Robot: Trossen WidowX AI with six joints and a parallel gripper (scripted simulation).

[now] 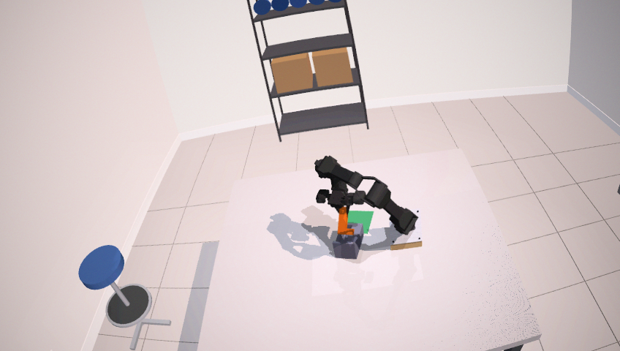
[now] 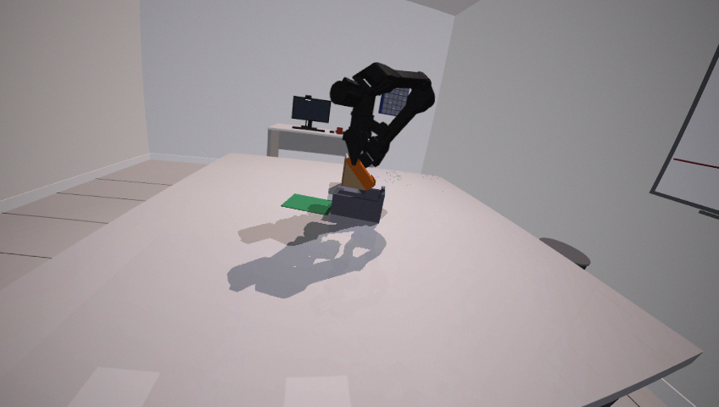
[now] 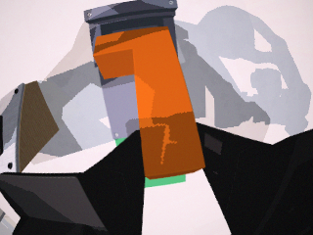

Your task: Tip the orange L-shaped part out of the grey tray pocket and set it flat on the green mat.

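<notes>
Right now the green mat is 17 cm below my gripper tip, 11 cm to the right of it and 6 cm behind it. The rest, counted from my gripper tip: orange L-shaped part (4 cm to the left, 3 cm below).
</notes>
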